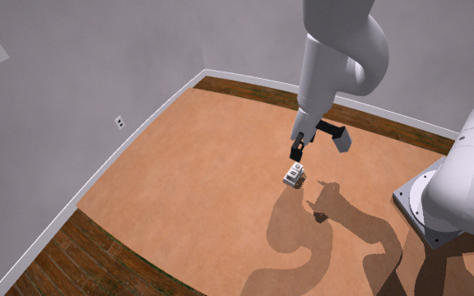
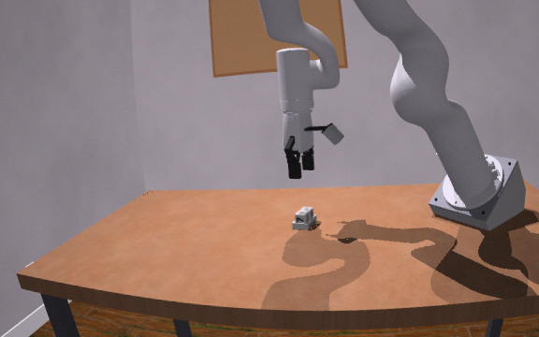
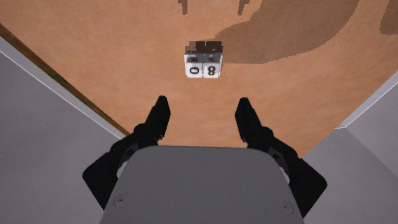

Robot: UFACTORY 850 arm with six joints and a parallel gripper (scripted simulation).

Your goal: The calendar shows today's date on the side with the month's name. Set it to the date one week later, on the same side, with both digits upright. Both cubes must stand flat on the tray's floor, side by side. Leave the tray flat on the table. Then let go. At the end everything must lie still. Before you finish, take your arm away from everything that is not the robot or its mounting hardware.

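Right now my hand is 14 cm above the white calendar tray.
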